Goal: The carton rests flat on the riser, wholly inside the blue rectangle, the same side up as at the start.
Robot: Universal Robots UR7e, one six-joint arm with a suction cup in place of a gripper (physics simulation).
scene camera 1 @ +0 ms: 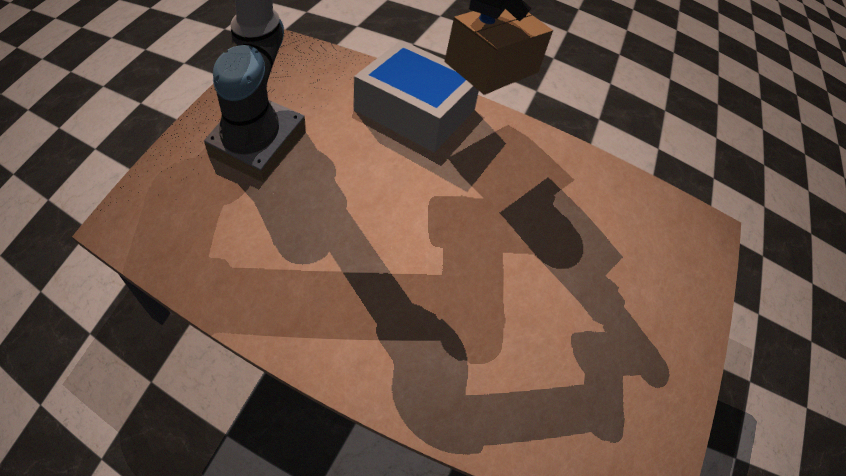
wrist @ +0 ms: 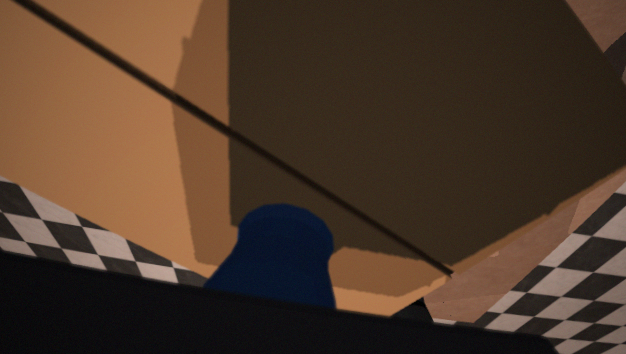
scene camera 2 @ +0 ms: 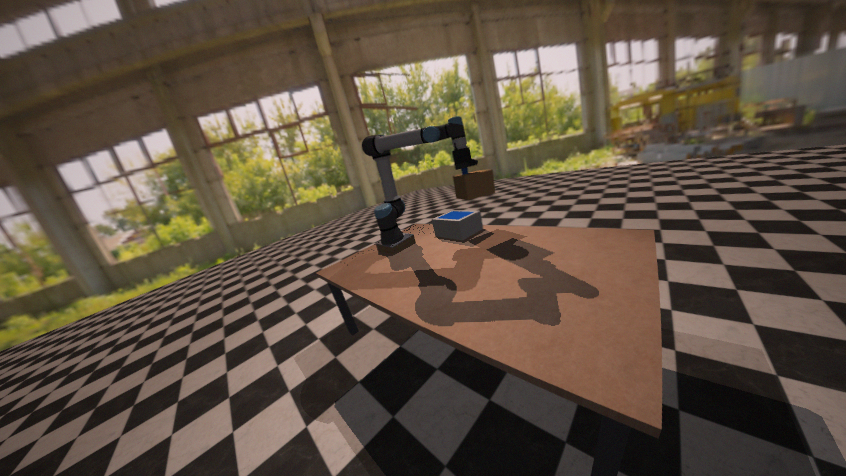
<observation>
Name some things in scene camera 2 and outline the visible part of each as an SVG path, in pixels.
A brown carton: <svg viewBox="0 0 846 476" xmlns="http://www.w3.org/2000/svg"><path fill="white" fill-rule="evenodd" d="M493 170L479 170L453 176L456 198L471 200L495 193Z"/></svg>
A grey riser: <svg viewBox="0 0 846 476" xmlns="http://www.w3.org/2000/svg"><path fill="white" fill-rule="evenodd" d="M431 219L435 236L464 240L483 229L480 211L452 210Z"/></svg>
</observation>
